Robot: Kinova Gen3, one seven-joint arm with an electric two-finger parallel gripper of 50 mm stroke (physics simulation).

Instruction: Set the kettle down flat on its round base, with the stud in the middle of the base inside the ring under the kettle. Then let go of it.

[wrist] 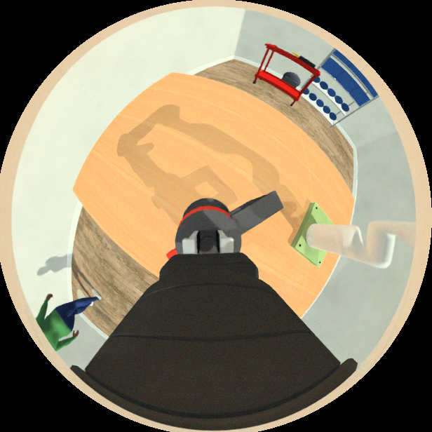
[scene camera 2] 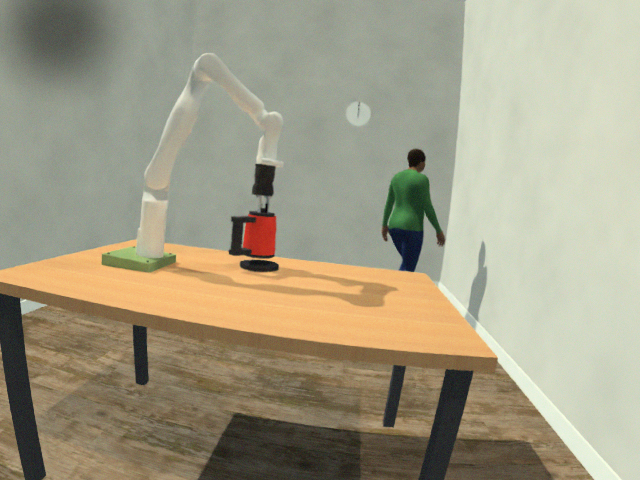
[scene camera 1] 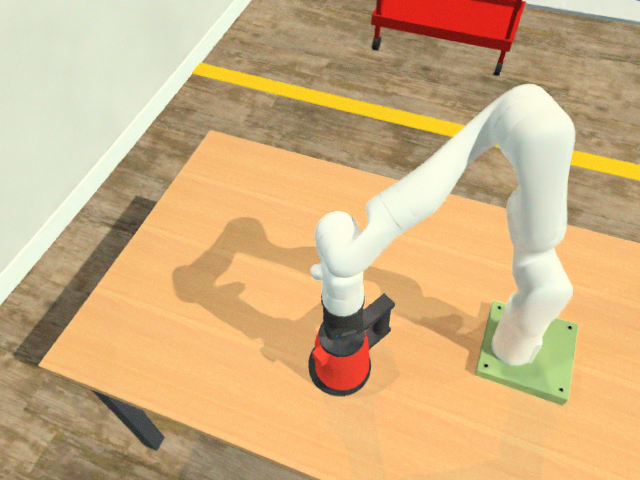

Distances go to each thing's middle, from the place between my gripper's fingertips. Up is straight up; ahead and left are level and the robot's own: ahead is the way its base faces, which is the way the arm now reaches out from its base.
Now: the red kettle (scene camera 2: 259, 240) 7 cm below my hand, 2 cm to the right of it and 1 cm behind it.
